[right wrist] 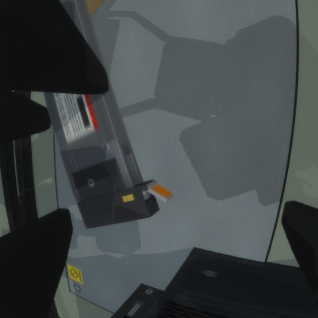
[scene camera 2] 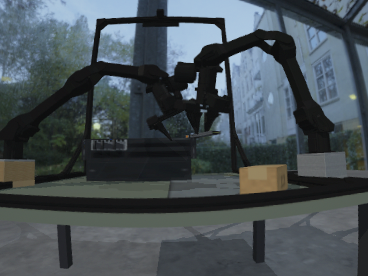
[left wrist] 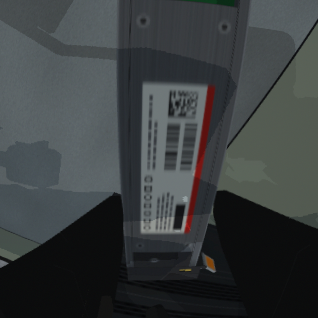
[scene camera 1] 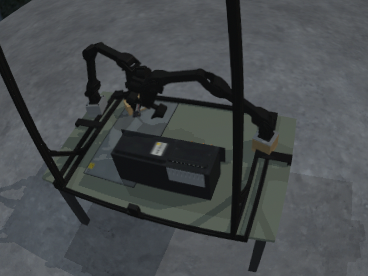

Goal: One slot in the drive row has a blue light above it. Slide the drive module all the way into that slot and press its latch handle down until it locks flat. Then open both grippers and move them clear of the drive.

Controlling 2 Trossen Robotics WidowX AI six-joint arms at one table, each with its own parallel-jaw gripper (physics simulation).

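Frame: origin at the left arm's base, x right, y up, z back, level; centimetres.
Seen in the pictures: left gripper, between the fingertips: (right wrist: 73, 102) (scene camera 2: 201, 133) (left wrist: 168, 204) (scene camera 1: 136, 108); right gripper, between the fingertips: (right wrist: 180, 218) (scene camera 2: 183, 135) (left wrist: 219, 280) (scene camera 1: 143, 114); left arm's base, origin of its link: (scene camera 2: 320, 153) (scene camera 1: 95, 100); right arm's base, origin of its link: (scene camera 2: 12, 159) (scene camera 1: 266, 135).
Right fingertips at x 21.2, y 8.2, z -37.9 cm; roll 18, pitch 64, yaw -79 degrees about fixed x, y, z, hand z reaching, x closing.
Note:
Offsets run from my right fingertips to a thing's top centre. Level surfaces: height alone.
The grey drive module {dx -6.0, dy +0.0, dz +4.5 cm} (left wrist: 175, 65) (right wrist: 107, 165) (scene camera 2: 212, 133) has a white label with a red edge. My left gripper (left wrist: 168, 204) (scene camera 2: 201, 131) is shut on it and holds it above the grey mat. Its latch handle {dx -0.9, dy -0.2, dz +1.1 cm} (right wrist: 161, 192) (left wrist: 209, 262) with an orange tip sticks out at an angle. My right gripper (right wrist: 180, 218) (scene camera 2: 182, 135) is open and empty, its fingers wide apart, near the module's latch end. The black drive enclosure {dx +22.3, dy +0.7, dz -14.8 cm} (scene camera 1: 165, 165) (scene camera 2: 140, 167) (right wrist: 235, 275) stands on the table, apart from the module in the right wrist view. I cannot make out the blue light.
A cardboard box {dx -24.4, dy -10.6, dz +13.6 cm} (scene camera 2: 262, 179) (right wrist: 95, 6) stands on the table, near the grippers in scene camera 1. The grey mat {dy -16.6 cm} (scene camera 1: 107, 157) (right wrist: 235, 100) lies beside and behind the enclosure. A black frame (scene camera 1: 236, 100) rises around the table. The two grippers are close together.

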